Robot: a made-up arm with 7 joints. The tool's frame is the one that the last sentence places.
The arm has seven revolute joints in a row. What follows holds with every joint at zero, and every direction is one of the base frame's. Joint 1 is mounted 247.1 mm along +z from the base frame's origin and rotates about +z. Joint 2 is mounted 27.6 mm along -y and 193.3 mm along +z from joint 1 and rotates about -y. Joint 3 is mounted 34.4 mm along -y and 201.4 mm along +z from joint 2 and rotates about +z. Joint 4 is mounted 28.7 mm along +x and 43 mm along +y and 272.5 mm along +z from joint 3 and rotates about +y. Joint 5 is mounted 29 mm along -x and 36.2 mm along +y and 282.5 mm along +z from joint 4 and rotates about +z. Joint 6 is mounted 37.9 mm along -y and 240.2 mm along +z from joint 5 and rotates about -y. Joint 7 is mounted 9.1 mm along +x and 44.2 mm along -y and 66.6 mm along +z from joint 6 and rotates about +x. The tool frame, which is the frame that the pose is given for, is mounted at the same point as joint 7; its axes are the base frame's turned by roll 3.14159, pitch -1.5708 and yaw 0 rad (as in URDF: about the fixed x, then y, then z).
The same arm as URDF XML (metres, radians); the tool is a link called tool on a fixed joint. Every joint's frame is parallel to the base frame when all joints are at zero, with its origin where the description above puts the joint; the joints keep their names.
<robot name="arm">
<joint name="joint 1" type="continuous"><parent link="base"/><child link="link1"/><origin xyz="0 0 0.2471"/><axis xyz="0 0 1"/></joint>
<joint name="joint 2" type="continuous"><parent link="link1"/><child link="link2"/><origin xyz="0 -0.0276 0.1933"/><axis xyz="0 -1 0"/></joint>
<joint name="joint 3" type="continuous"><parent link="link2"/><child link="link3"/><origin xyz="0 -0.0344 0.2014"/><axis xyz="0 0 1"/></joint>
<joint name="joint 4" type="continuous"><parent link="link3"/><child link="link4"/><origin xyz="0.0287 0.043 0.2725"/><axis xyz="0 1 0"/></joint>
<joint name="joint 5" type="continuous"><parent link="link4"/><child link="link5"/><origin xyz="-0.029 0.0362 0.2825"/><axis xyz="0 0 1"/></joint>
<joint name="joint 6" type="continuous"><parent link="link5"/><child link="link6"/><origin xyz="0 -0.0379 0.2402"/><axis xyz="0 -1 0"/></joint>
<joint name="joint 7" type="continuous"><parent link="link6"/><child link="link7"/><origin xyz="0.0091 -0.0442 0.0666"/><axis xyz="1 0 0"/></joint>
<joint name="tool_joint" type="fixed"><parent link="link7"/><child link="tool"/><origin xyz="0 0 0" rpy="3.1416 -1.5708 0"/></joint>
<link name="base"/>
<link name="link1"/>
<link name="link2"/>
<link name="link3"/>
<link name="link4"/>
<link name="link5"/>
<link name="link6"/>
<link name="link7"/>
<link name="tool"/>
</robot>

